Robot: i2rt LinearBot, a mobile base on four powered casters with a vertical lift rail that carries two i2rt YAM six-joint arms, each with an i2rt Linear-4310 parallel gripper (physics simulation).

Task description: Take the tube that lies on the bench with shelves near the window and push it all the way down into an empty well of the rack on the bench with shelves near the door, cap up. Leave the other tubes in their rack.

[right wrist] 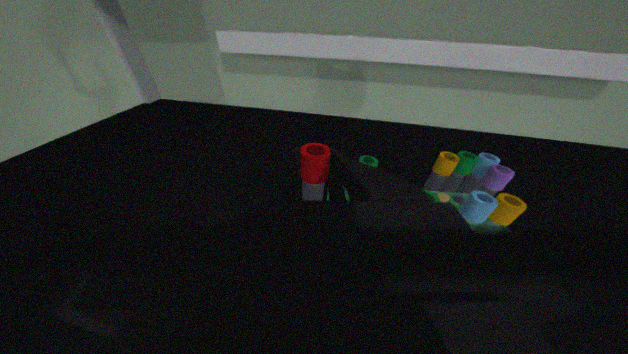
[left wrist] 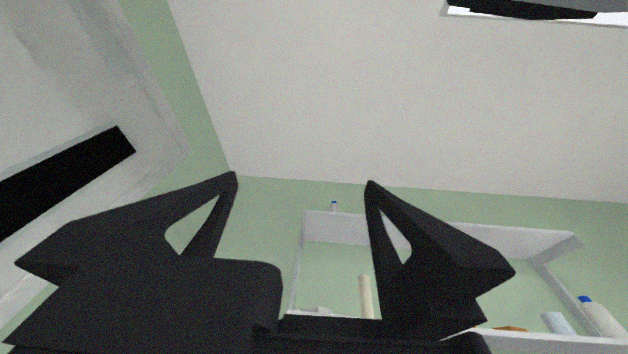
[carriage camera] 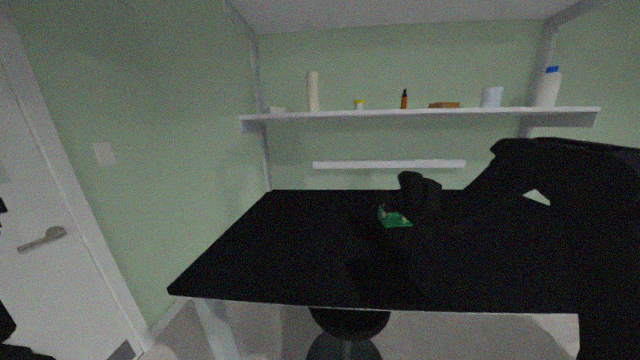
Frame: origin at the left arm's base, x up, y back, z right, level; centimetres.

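Seen in the pictures: left gripper, between the fingertips: (left wrist: pixel 301 182); right gripper, between the fingertips: (right wrist: pixel 314 155) (carriage camera: pixel 385 192).
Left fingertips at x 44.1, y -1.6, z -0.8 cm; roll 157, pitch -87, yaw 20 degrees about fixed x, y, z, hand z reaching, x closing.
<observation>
Offsets run from my left fingertips to a thing's top centre. "pt": to the spot under its first point. Level surfaces: height alone.
My right gripper (carriage camera: pixel 393 205) (right wrist: pixel 314 155) is shut on a red-capped tube @(dx -24.4, dy -51.1, dz +56.0 cm) (right wrist: pixel 315 164), held upright with its cap up. In the carriage camera the gripper is dark and hides part of the green rack (carriage camera: pixel 397 223) (right wrist: pixel 492 229) on the black bench. In the right wrist view, tubes with an orange cap @(dx -28.9, dy -60.0, dz +68.9 cm) (right wrist: pixel 445 164), a purple cap @(dx -28.9, dy -58.3, dz +73.3 cm) (right wrist: pixel 500 178), a light blue cap @(dx -28.9, dy -53.8, dz +69.3 cm) (right wrist: pixel 479 207) and others stand right of the held tube. A green cap @(dx -28.9, dy -57.4, dz +60.5 cm) (right wrist: pixel 368 161) shows nearer to it. The held tube's lower end and the wells are hidden. My left gripper (left wrist: pixel 301 182) is open and empty, pointing up.
The black bench top @(dx -40.9 cm) (carriage camera: pixel 280 250) (right wrist: pixel 200 150) spreads below the right arm. A white shelf @(dx +3.3 cm) (carriage camera: pixel 350 114) above its back holds bottles, a tall cream cylinder @(pt dx +14.4, dy -76.3, dz +28.2 cm) (carriage camera: pixel 312 91) and a brown box @(pt dx +7.3, dy -79.0, dz +90.0 cm) (carriage camera: pixel 444 105). A stool @(dx -66.3, dy -47.7, dz +42.6 cm) (carriage camera: pixel 350 322) stands under the front edge. A door (carriage camera: pixel 55 260) is at the left.
</observation>
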